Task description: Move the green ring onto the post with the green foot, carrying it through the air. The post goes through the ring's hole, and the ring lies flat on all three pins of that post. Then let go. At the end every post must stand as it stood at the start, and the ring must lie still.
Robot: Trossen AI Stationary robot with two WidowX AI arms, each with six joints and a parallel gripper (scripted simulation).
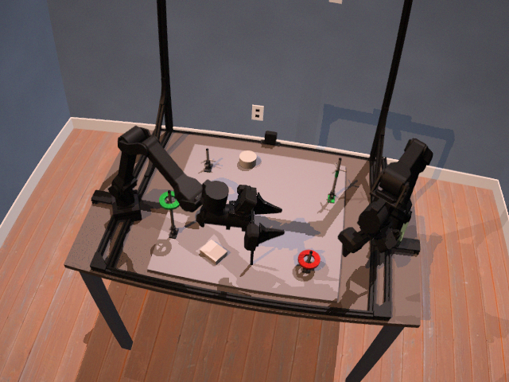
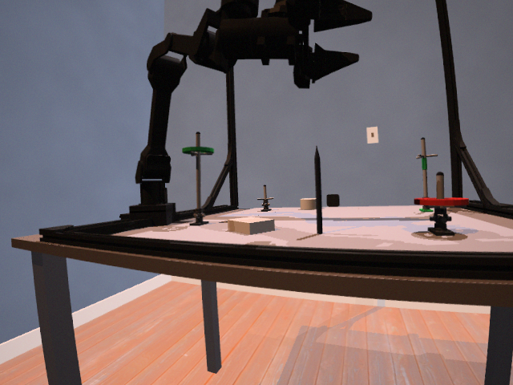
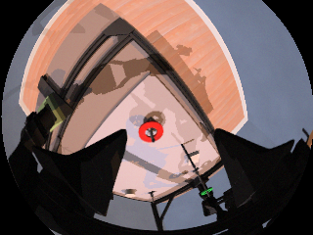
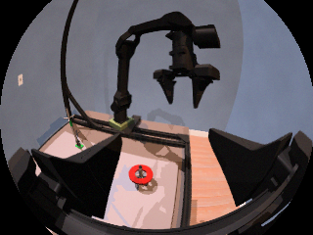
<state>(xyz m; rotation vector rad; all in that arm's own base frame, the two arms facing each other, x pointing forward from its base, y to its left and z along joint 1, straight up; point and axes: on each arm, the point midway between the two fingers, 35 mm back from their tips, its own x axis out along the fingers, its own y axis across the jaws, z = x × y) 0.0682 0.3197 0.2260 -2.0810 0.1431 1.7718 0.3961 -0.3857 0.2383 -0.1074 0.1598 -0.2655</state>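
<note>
Now: the green ring 18 cm behind my left hand, 55 cm to the right of it and 10 cm below it. From my left hand the other things lie so: black spike (9 cm behind, 28 cm to the right, 16 cm below); then white block (11 cm behind, 41 cm to the right, 25 cm below).
</note>
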